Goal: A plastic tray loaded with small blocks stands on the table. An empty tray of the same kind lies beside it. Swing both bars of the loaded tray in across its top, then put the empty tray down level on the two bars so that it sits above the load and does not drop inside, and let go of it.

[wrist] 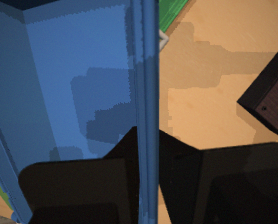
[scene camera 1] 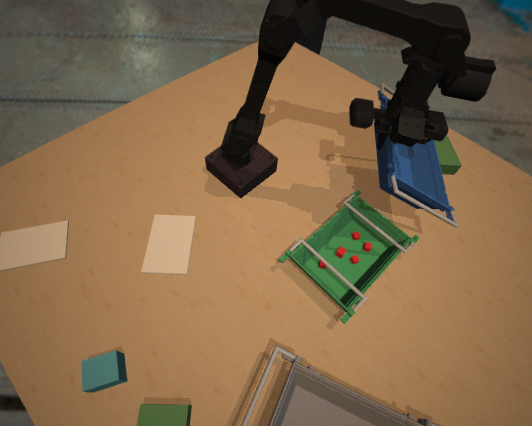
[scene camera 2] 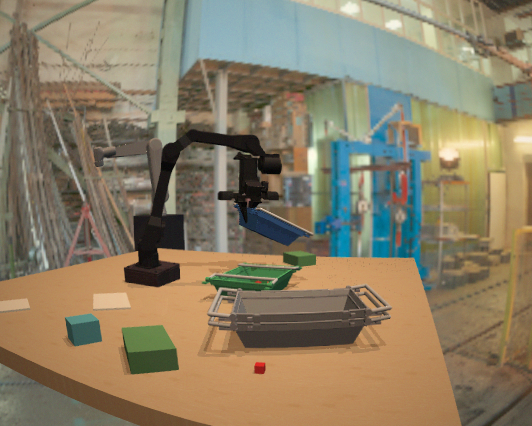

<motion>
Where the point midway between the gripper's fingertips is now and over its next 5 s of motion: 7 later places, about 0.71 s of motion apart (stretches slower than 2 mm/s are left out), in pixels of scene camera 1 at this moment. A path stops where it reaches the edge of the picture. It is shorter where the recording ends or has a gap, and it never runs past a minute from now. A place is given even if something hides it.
My gripper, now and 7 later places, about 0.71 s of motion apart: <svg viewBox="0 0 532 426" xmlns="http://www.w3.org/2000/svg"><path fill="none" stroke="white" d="M380 148L374 176L357 201L355 203L350 212L347 217L343 216L341 217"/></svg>
</motion>
